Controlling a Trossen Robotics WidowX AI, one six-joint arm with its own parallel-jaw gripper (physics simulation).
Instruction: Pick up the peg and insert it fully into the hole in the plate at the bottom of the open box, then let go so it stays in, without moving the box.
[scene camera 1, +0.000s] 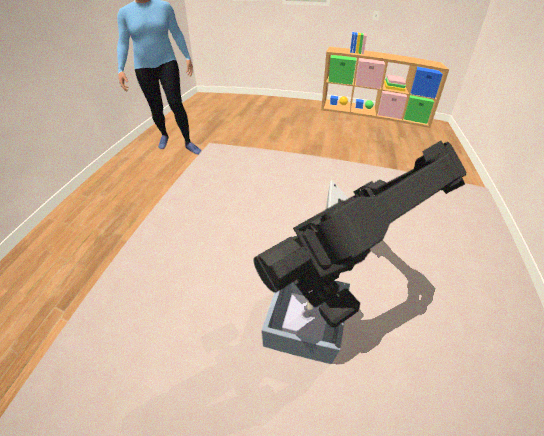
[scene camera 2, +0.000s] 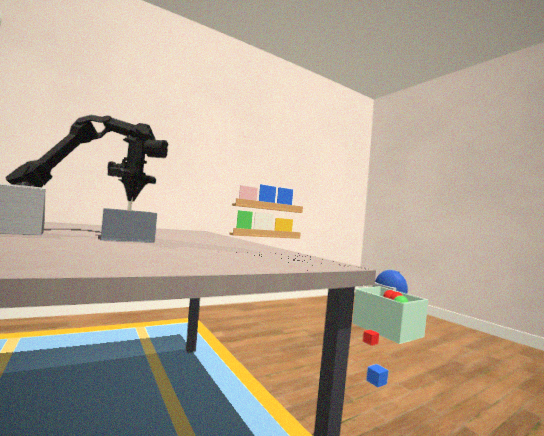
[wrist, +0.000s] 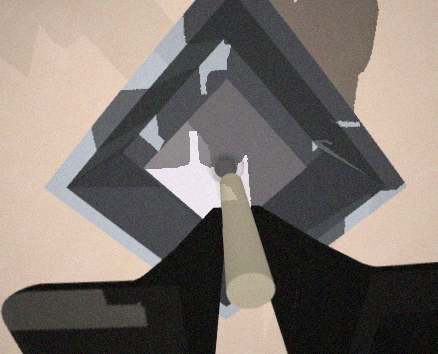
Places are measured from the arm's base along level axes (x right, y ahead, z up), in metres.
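Pixels of known places: gripper, between the fingertips: (scene camera 1: 310, 300) (scene camera 2: 130, 201) (wrist: 236, 215); arm's base, origin of its link: (scene camera 2: 19, 200).
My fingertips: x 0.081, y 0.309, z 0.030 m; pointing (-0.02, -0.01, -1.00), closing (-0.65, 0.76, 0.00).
Note:
For each thing: its top centre in the pictures, then the offset to it from my fingertips.
- beige peg, centre of its top: (wrist: 250, 289) (scene camera 1: 313, 287) (scene camera 2: 131, 187) dx -0.002, dy -0.002, dz +0.047 m
- blue-grey open box, centre of its top: (wrist: 228, 187) (scene camera 1: 308, 306) (scene camera 2: 129, 210) dx -0.001, dy -0.002, dz -0.031 m
- plate, centre of its top: (wrist: 226, 168) (scene camera 1: 307, 313) dx -0.001, dy -0.002, dz -0.068 m
The beige peg (scene camera 1: 308, 306) (scene camera 2: 130, 204) (wrist: 242, 240) is held roughly upright, its lower end inside the open box. My gripper (scene camera 1: 313, 301) (scene camera 2: 131, 199) (wrist: 236, 215) is shut on the peg's upper part, with its fingertips above the rim in the second scene view. The blue-grey open box (scene camera 1: 300, 346) (scene camera 2: 129, 226) (wrist: 100, 220) stands on the table. In the wrist view the plate (scene camera 1: 294, 320) (wrist: 272, 155) is partly lit, and the peg's lower end overlaps the near edge of the round hole (wrist: 225, 164). I cannot tell whether the tip touches the plate.
The box's four walls surround the peg closely. The grey block (scene camera 2: 22, 210) under the arm's base stands left of the box on the table (scene camera 2: 200, 285). A person (scene camera 1: 152, 45) and a shelf unit (scene camera 1: 386, 56) are in the background.

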